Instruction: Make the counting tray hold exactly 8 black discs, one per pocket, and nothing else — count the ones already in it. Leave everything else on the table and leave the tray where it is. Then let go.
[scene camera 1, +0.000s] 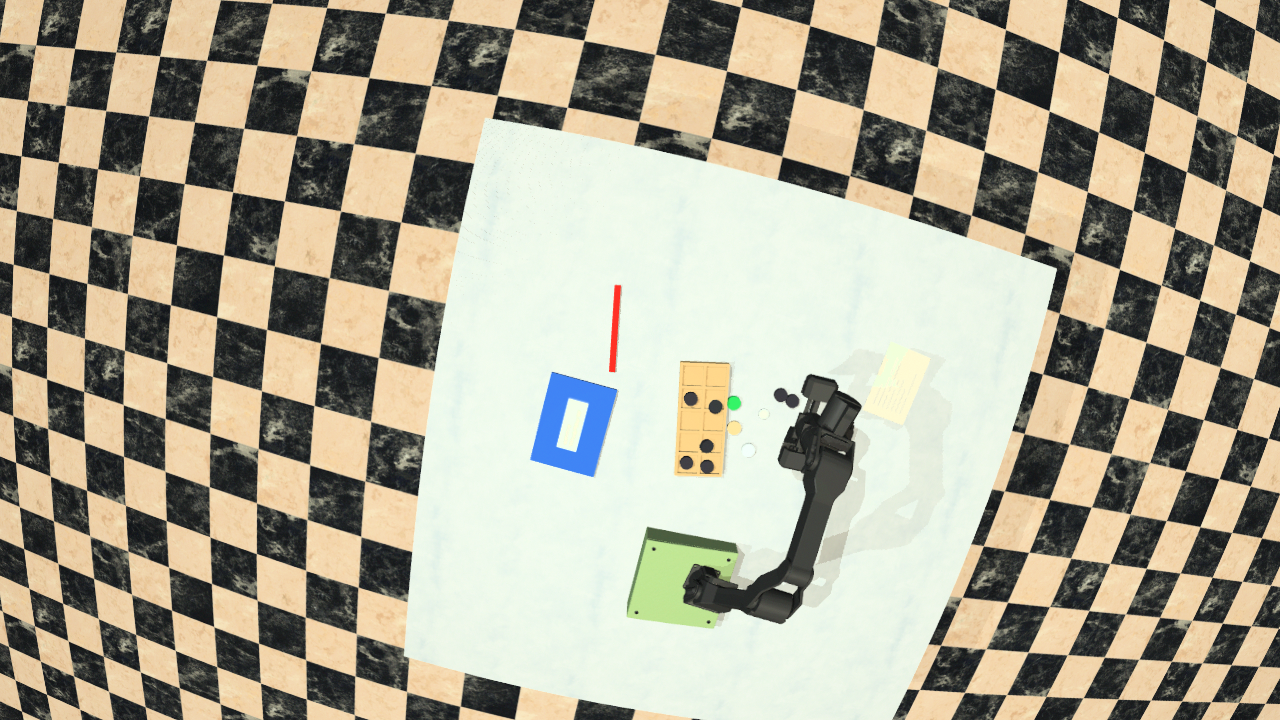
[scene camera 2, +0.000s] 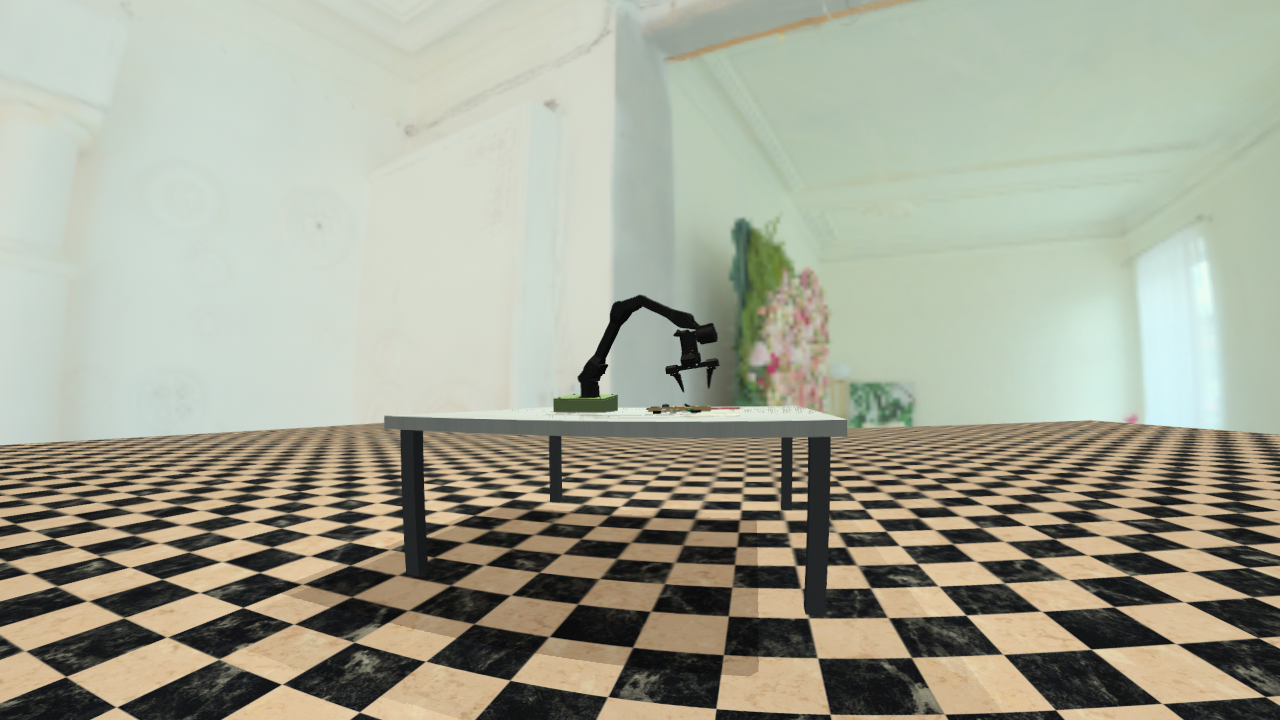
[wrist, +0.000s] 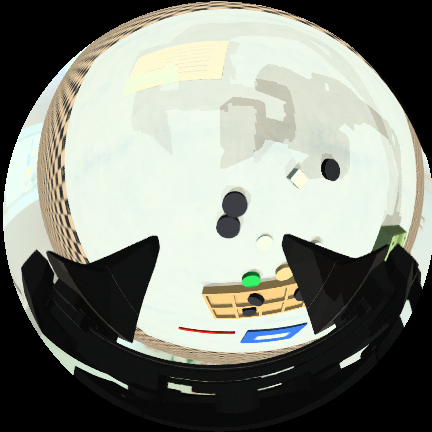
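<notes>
The wooden counting tray (scene camera 1: 693, 374) (wrist: 225, 289) has two columns of pockets. In scene camera 1, several black discs (scene camera 1: 690, 398) (wrist: 256, 299) are in it: two in the second row from the top, one in the fourth row's right pocket, two in the bottom row. Two loose black discs touch, one (scene camera 1: 780, 394) (wrist: 228, 226) nearer the tray, the other (scene camera 1: 792, 401) (wrist: 234, 204) beyond it. Another black disc (wrist: 330, 170) lies apart at right in the wrist view, hidden by the arm in scene camera 1. My gripper (scene camera 1: 805, 419) (scene camera 2: 695, 388) (wrist: 221, 241) is open and empty, above the table.
Between tray and arm lie a green disc (scene camera 1: 733, 402) (wrist: 251, 279), a tan disc (scene camera 1: 733, 428) (wrist: 283, 272), a cream disc (scene camera 1: 763, 414) (wrist: 264, 242) and a white disc (scene camera 1: 748, 450). Also present: white block (wrist: 299, 178), card (scene camera 1: 899, 385) (wrist: 185, 65), blue frame (scene camera 1: 550, 420), red strip (scene camera 1: 614, 328) (wrist: 207, 330).
</notes>
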